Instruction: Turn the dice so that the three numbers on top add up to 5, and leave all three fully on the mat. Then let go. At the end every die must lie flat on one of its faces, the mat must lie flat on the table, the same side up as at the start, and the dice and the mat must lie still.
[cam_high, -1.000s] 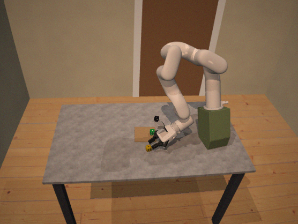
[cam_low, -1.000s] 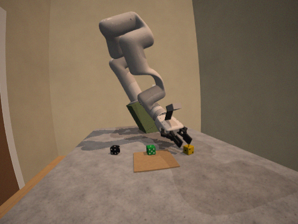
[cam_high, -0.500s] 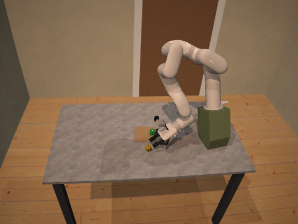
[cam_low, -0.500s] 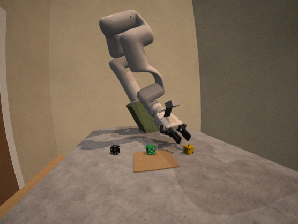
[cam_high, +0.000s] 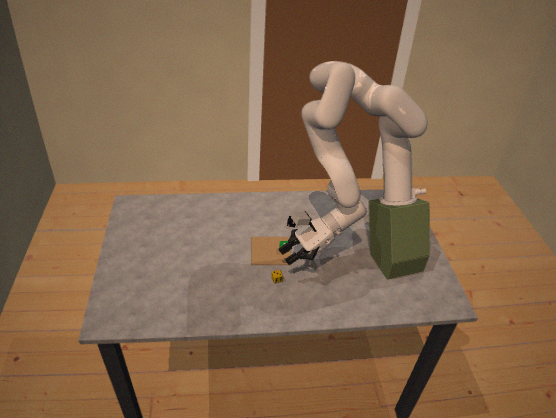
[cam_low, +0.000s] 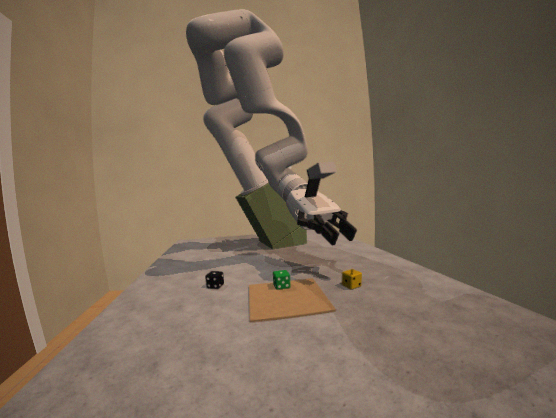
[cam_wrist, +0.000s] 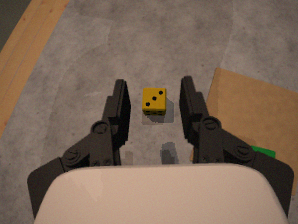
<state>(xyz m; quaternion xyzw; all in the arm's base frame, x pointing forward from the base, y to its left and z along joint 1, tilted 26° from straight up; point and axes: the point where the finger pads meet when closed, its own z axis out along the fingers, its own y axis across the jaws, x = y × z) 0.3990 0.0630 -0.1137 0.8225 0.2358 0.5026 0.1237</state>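
The yellow die is 3 cm ahead of my hand, 1 cm to the left of it and 9 cm below it. Also, from my hand: tan mat: 3 cm ahead, 13 cm to the right, 11 cm below; green die: 1 cm behind, 13 cm to the right, 9 cm below; black die: 7 cm behind, 26 cm to the right, 9 cm below.
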